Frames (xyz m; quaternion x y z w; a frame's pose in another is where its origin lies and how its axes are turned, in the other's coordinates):
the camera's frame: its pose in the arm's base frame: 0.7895 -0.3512 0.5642 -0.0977 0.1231 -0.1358 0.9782
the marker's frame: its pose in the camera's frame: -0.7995 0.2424 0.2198 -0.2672 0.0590 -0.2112 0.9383
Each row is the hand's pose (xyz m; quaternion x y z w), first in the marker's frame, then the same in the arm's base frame.
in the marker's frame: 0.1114 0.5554 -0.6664 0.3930 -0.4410 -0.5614 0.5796
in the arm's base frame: 0.0902 0.0217 0.0269 -0.1201 -0.5969 -0.5689 0.5529
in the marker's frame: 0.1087 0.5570 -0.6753 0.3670 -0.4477 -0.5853 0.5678
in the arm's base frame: 0.0839 0.0197 0.0201 -0.1445 -0.6057 -0.5784 0.5270
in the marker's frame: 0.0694 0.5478 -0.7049 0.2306 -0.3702 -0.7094 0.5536
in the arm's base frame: 0.0350 0.0255 0.0115 -0.2557 -0.5463 -0.6832 0.4116
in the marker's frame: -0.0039 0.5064 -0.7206 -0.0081 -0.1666 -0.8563 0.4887
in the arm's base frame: -0.0439 0.0440 0.0393 -0.4012 -0.3655 -0.8195 0.1839
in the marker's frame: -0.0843 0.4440 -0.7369 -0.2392 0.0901 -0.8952 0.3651
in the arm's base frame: -0.1364 0.0555 0.0832 0.4816 0.1127 0.8664 0.0680
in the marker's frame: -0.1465 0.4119 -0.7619 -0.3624 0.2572 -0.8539 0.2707
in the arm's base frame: -0.2086 0.0667 0.0969 0.4930 -0.0656 0.8409 0.2134
